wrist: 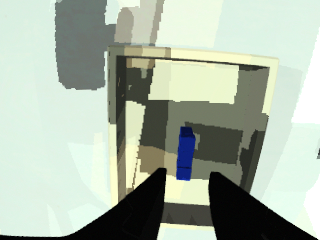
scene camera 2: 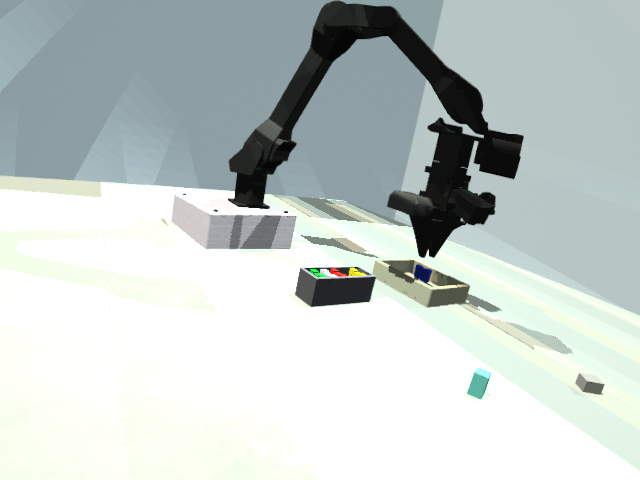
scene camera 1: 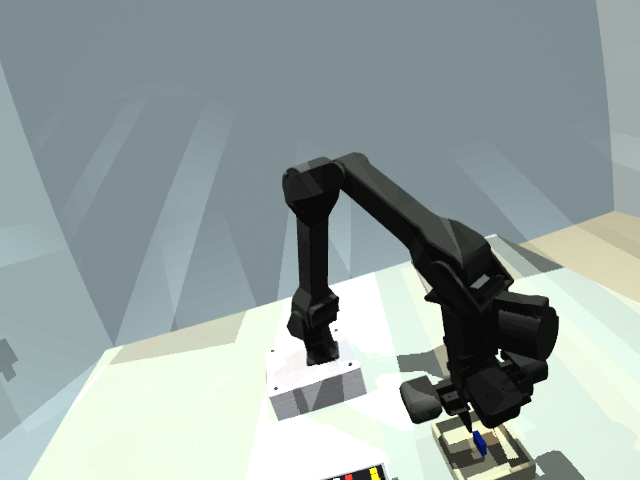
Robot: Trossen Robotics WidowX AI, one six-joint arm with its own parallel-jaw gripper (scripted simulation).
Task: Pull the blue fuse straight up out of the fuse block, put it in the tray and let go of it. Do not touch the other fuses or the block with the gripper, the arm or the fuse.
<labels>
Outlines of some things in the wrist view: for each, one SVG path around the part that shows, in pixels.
My gripper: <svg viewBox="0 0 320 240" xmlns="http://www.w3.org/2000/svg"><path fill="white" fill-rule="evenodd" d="M211 172L208 183L209 208L211 208L212 225L216 232L216 240L319 240L315 236L309 235L308 232L303 231L303 229L296 227L296 224L293 225L291 221L277 215L271 208L265 207L264 203L261 204L261 201L249 195L249 192L247 193L244 189L241 189L240 185L233 184L232 180L229 180L227 176L220 175L220 172ZM167 169L159 168L153 171L143 183L137 185L136 189L133 189L129 195L120 200L115 207L108 209L104 215L97 217L96 220L91 221L91 223L80 228L79 231L71 233L71 235L61 237L0 235L0 240L157 240L164 212Z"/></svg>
A blue fuse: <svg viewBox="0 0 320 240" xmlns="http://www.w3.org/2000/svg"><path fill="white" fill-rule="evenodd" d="M185 121L184 127L180 127L176 180L189 181L193 164L193 153L195 153L196 136L193 135L192 127L187 127L187 121Z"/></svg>
</labels>
